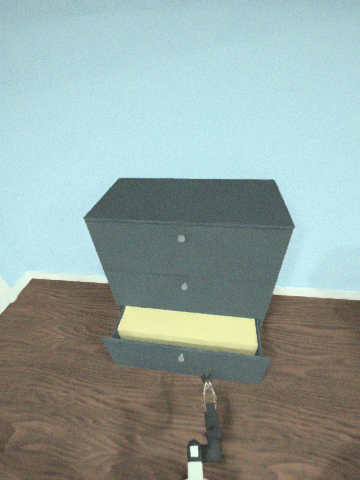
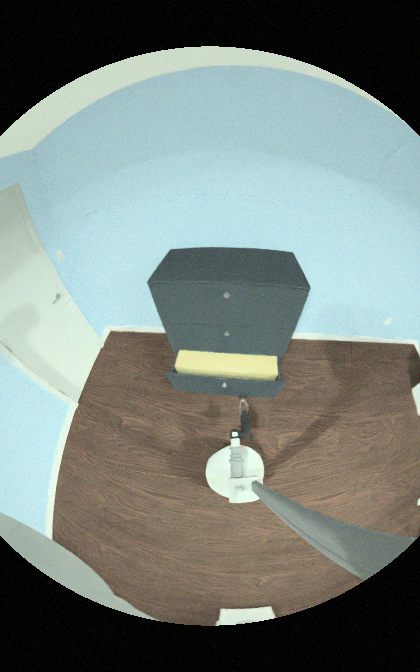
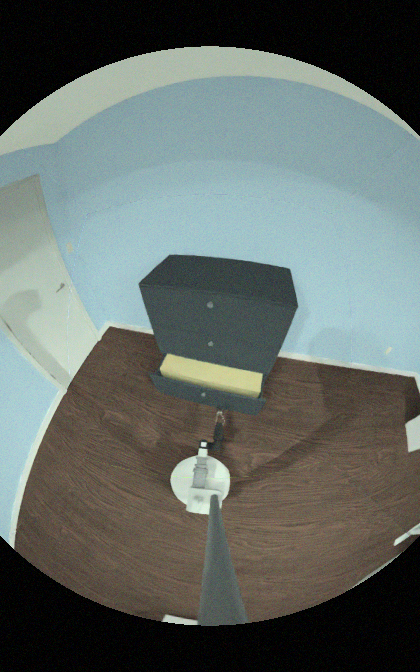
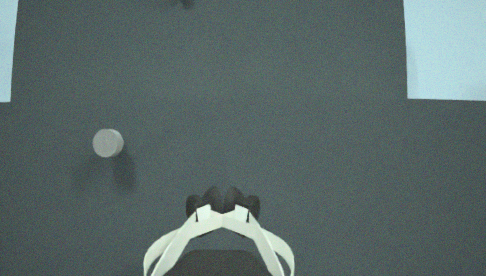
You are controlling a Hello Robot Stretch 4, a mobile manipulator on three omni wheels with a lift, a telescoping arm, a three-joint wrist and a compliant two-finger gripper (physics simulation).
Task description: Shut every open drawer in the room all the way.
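Places are measured from the robot's base along level axes (x ahead, y left, z up), in centimetres.
Pixels of known places: gripper, between the fingertips: (image 1: 206, 373) (image 4: 223, 202).
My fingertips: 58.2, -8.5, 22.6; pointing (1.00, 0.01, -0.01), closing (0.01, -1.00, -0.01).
Behind a point stands the place of what it marks, as x, y, z.
A dark grey chest (image 1: 195, 200) {106.8, -6.2, 100.1} (image 2: 230, 267) (image 3: 220, 272) stands against the blue wall. Its bottom drawer (image 1: 145, 354) {69.3, 25.9, 21.9} (image 2: 200, 384) (image 3: 177, 390) (image 4: 340, 175) {61.8, -21.4, 24.6} is pulled out and shows a pale yellow inside. The top drawer (image 1: 230, 247) {85.2, -20.4, 87.3} and the middle drawer (image 1: 230, 295) {84.7, -23.3, 53.4} look flush. My gripper (image 1: 207, 378) {58.2, -8.5, 22.6} (image 2: 243, 397) (image 3: 220, 413) (image 4: 223, 202) {58.2, -8.5, 22.6} is shut and empty, its tips together, close to the bottom drawer's front and right of its round knob (image 1: 181, 358) {63.3, 4.7, 29.2} (image 4: 107, 143) {62.9, 4.7, 27.8}. I cannot tell whether the tips touch the front.
A white door (image 2: 35, 300) (image 3: 35, 295) is in the left wall. Part of a white object (image 2: 245, 616) (image 3: 180, 620) shows at the bottom edge. Another white object (image 3: 414, 434) is at the right edge. My round white base (image 2: 216, 472) (image 3: 180, 480) stands on the wooden floor (image 2: 150, 510).
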